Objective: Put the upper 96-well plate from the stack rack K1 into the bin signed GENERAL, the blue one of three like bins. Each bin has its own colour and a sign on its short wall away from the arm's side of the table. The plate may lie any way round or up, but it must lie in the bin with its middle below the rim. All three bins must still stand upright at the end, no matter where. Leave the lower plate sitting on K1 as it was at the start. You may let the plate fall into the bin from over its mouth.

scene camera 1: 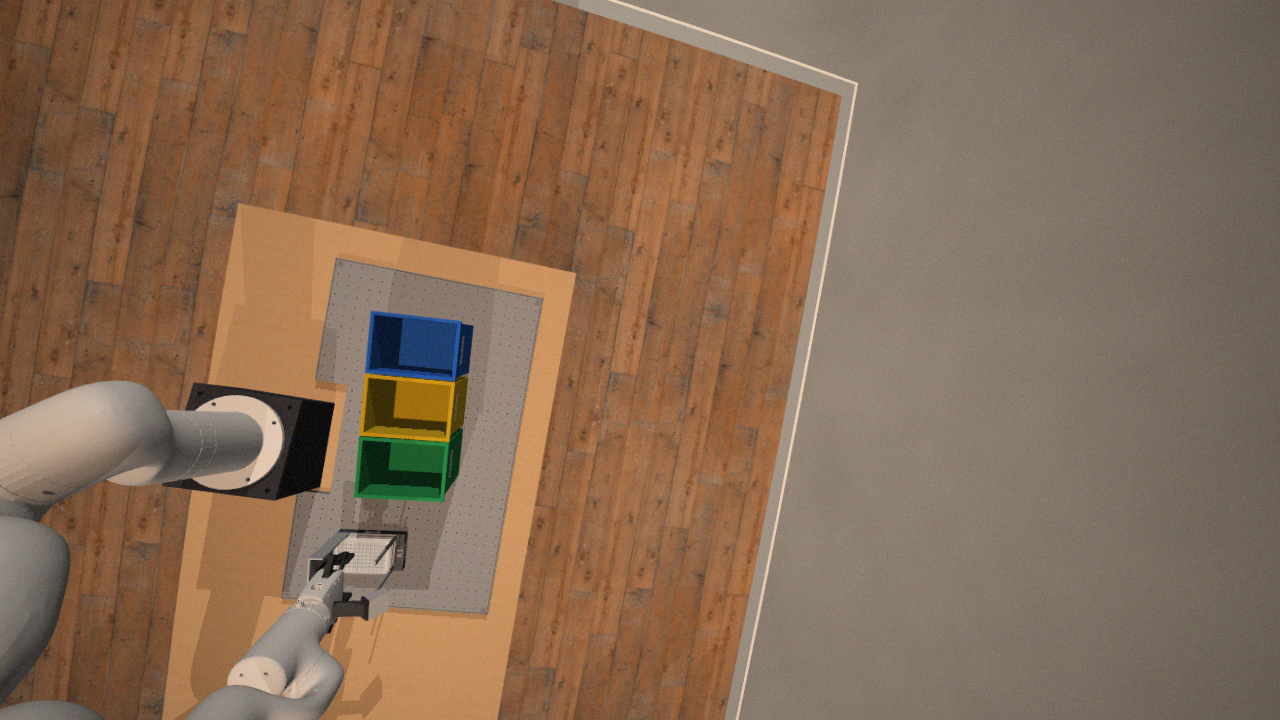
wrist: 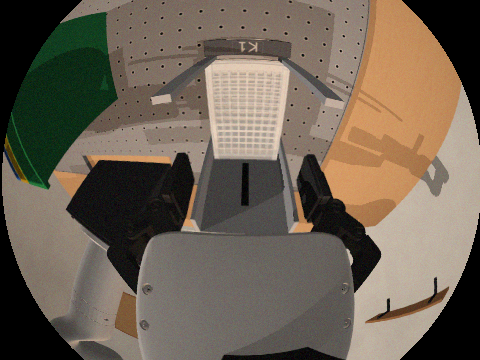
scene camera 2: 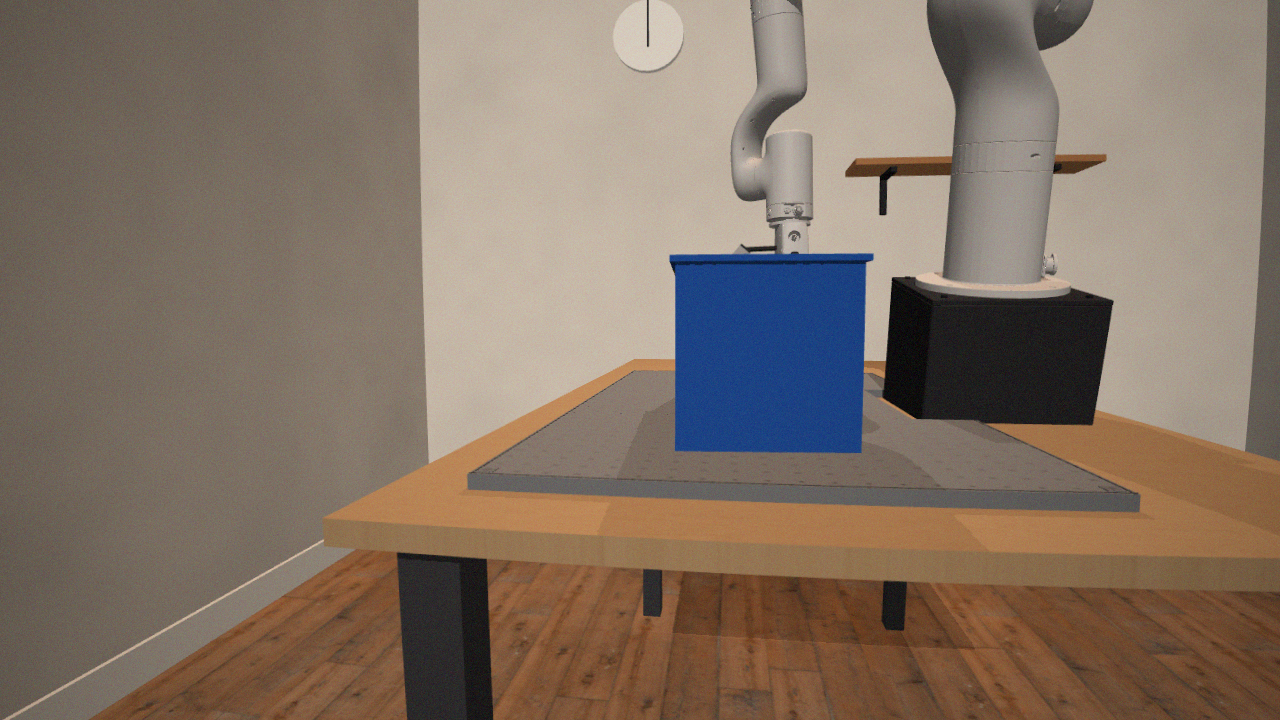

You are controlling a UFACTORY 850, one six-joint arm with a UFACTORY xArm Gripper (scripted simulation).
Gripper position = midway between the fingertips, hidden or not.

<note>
In view: my gripper (scene camera 1: 346,573), a blue bin (scene camera 2: 769,348) and a green bin (scene camera 1: 400,469).
The blue bin shows as well in scene camera 1 (scene camera 1: 402,345). The green bin also shows in the wrist view (wrist: 77,86). My gripper also shows in the wrist view (wrist: 246,166).
</note>
